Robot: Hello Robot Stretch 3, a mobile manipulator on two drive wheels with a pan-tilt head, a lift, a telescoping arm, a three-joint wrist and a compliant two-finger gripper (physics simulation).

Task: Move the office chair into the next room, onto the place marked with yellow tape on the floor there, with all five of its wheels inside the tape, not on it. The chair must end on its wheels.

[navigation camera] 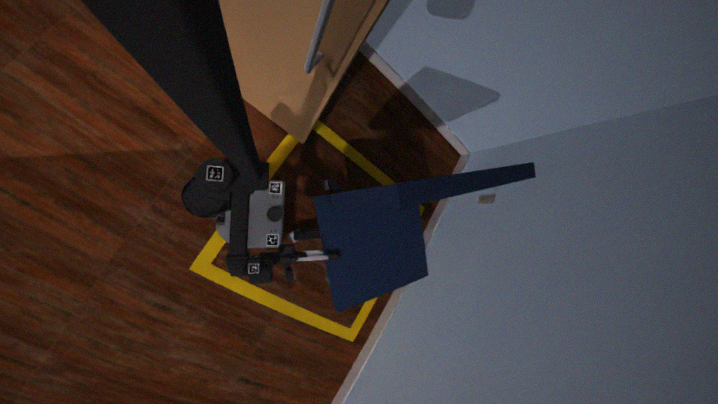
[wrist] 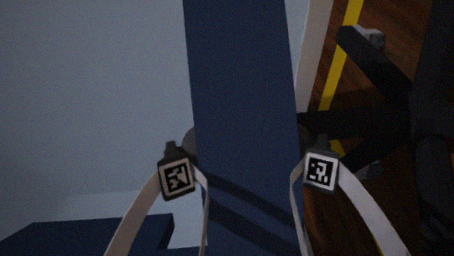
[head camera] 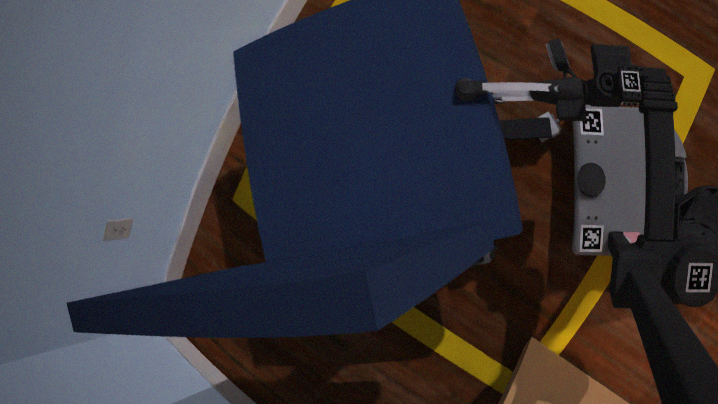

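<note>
The office chair has a dark blue seat and a backrest. It stands upright over the yellow tape outline, close to the wall. My gripper is shut on the seat's near edge, one fingertip above and one below. One wheel shows beside the far tape in the wrist view; another wheel is near my base. The seat hides other wheels, so I cannot tell whether all are inside.
My base stands across the near tape side. A tan door with a long handle reaches over a tape corner. The pale blue wall with white baseboard runs behind the chair.
</note>
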